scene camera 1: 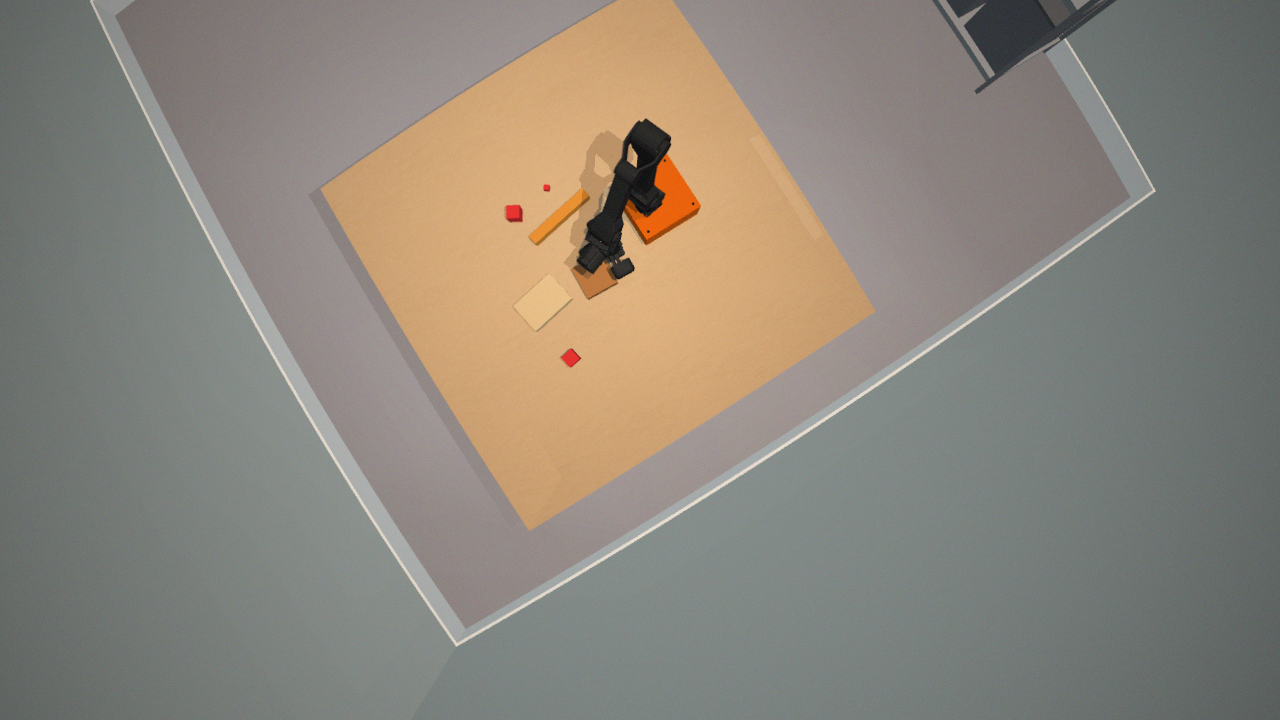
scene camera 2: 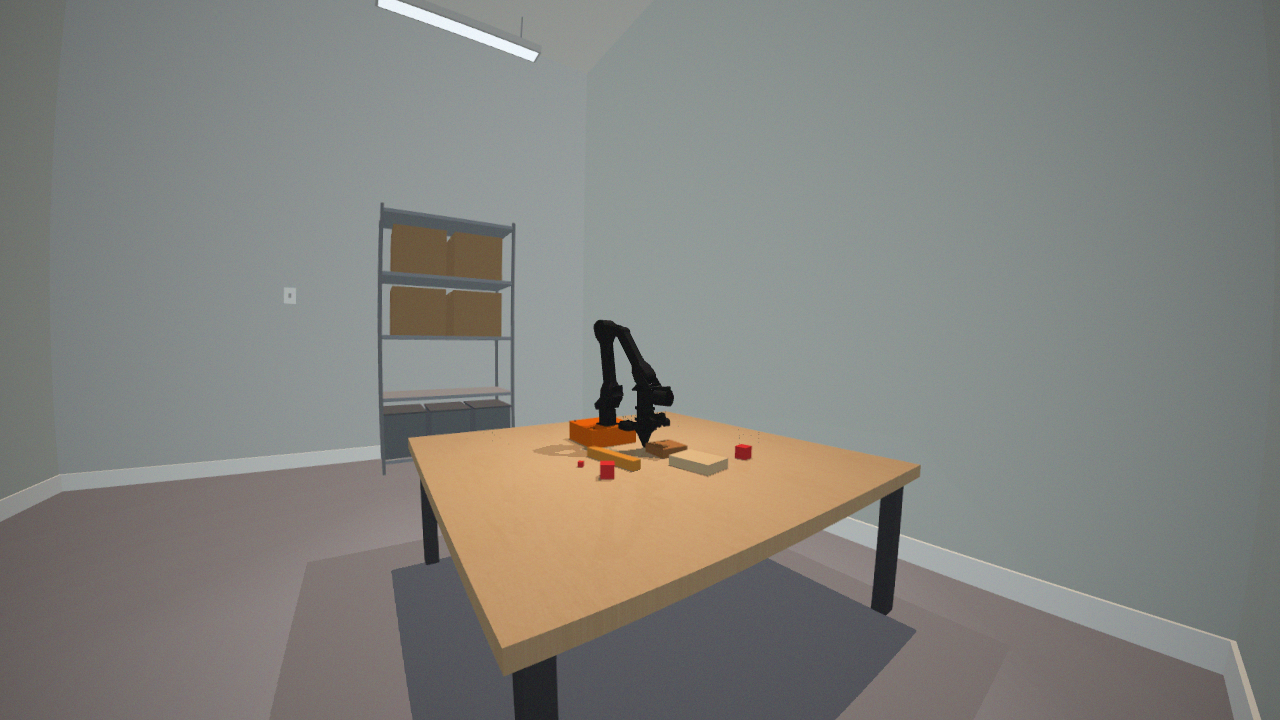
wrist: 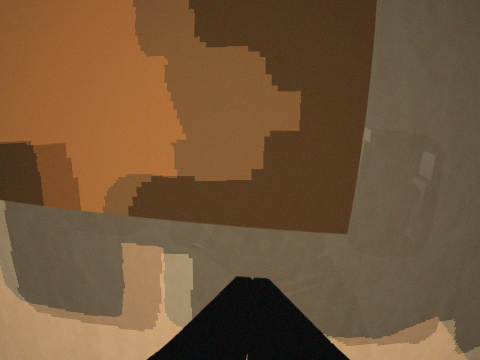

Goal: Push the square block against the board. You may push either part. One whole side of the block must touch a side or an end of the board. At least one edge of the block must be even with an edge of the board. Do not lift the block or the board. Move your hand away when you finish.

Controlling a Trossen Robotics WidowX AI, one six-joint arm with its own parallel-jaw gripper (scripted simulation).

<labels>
long orange board: scene camera 1; scene camera 2; not seen in the wrist view (out of frame)
pale slab: scene camera 1; scene camera 2; not seen in the wrist view (out of frame)
same spot on long orange board: (scene camera 1: 580,198) = (scene camera 2: 596,447)
same spot on pale slab: (scene camera 2: 692,460) = (scene camera 1: 528,293)
</labels>
